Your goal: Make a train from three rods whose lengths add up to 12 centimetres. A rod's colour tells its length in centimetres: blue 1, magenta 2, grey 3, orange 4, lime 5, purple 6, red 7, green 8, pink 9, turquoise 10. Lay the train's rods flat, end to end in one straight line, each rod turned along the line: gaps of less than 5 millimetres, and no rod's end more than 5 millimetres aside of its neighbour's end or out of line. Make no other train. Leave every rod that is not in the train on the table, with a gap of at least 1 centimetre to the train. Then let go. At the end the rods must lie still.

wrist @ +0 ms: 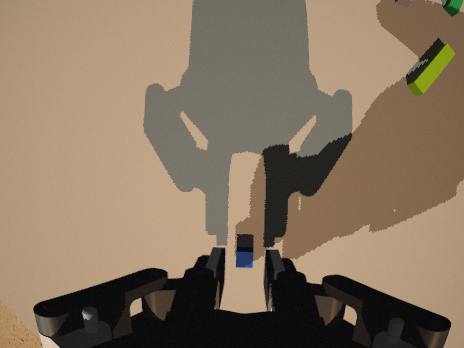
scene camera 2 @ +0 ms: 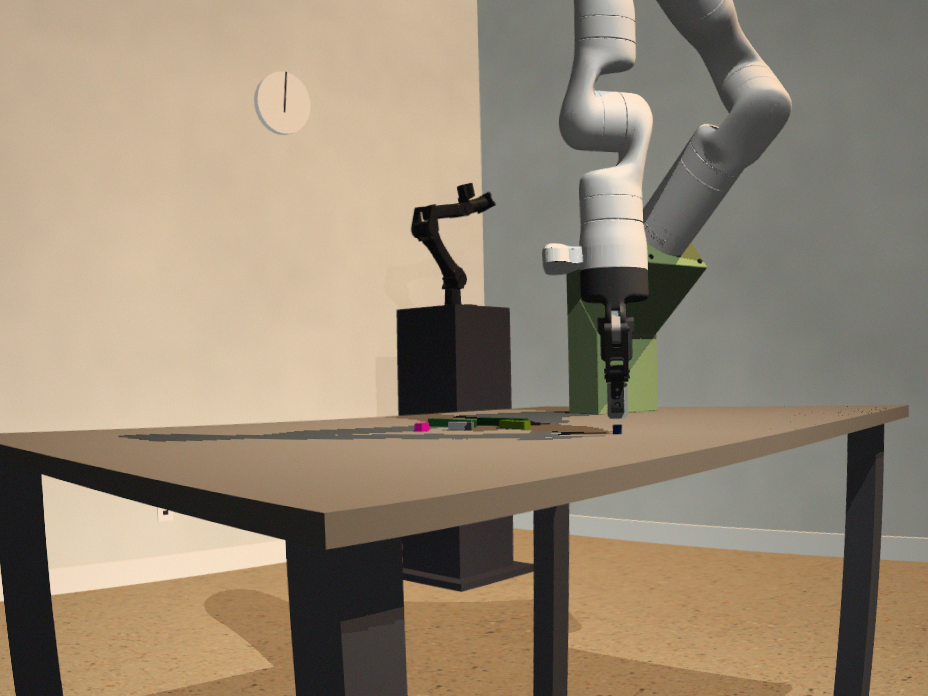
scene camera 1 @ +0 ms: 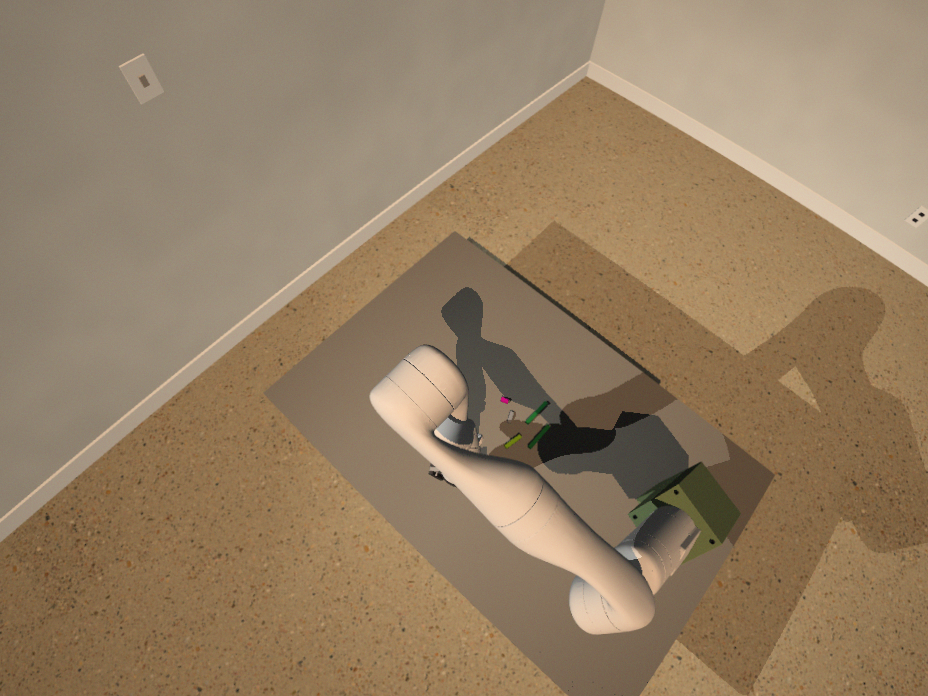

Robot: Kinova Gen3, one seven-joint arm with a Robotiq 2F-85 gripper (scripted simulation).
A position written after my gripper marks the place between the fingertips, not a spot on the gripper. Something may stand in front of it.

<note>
I see my gripper (scene camera 2: 617, 417).
My gripper shows as well in the wrist view (wrist: 244, 265).
</note>
